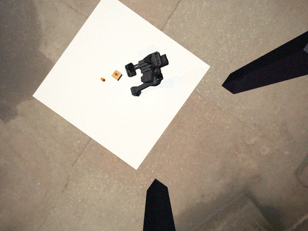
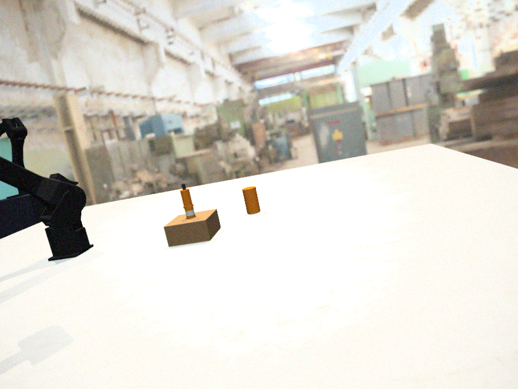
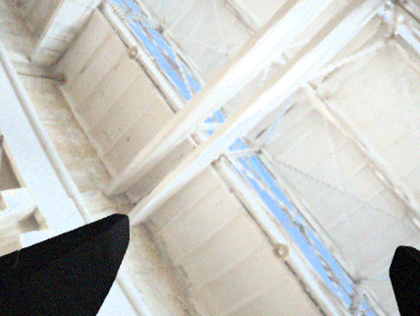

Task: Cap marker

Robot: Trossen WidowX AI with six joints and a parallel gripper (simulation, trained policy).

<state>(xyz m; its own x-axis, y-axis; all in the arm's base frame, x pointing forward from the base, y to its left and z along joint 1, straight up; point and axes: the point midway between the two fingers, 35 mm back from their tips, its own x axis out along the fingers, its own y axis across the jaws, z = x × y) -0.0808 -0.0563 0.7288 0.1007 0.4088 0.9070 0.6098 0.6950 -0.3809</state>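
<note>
My gripper tip is now 73 cm above the orange cap, 43 cm short of it and 14 cm to the right of it. Also, from my gripper tip: orange marker 69 cm below, 34 cm ahead, 2 cm to the left; tan holder block 74 cm below, 34 cm ahead, 2 cm to the left.
</note>
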